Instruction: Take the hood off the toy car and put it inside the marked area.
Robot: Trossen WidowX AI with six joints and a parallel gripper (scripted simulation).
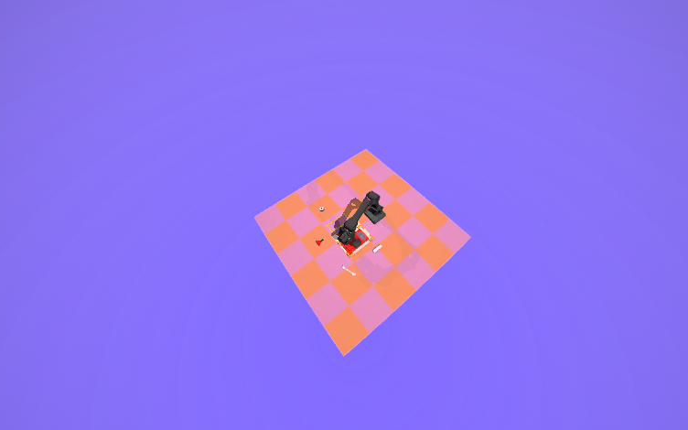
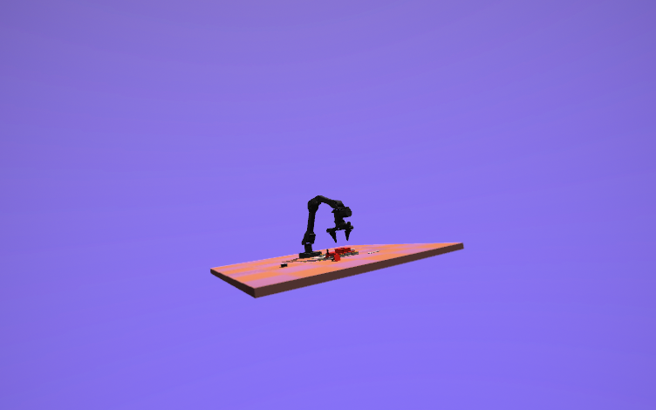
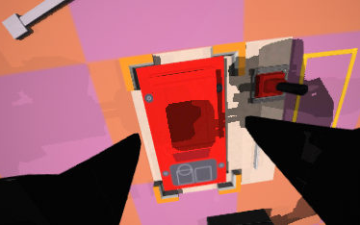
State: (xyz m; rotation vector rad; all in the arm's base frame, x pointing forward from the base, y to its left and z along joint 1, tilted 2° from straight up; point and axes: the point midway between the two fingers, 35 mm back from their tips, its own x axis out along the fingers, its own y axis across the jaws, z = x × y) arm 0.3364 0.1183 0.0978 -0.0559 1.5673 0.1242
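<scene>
The red hood lies 5 cm below my gripper tip. Round my gripper tip: base plate (8 cm below, 4 cm behind, 3 cm to the right); then wheel (42 cm to the right, 8 cm below, 3 cm ahead).
</scene>
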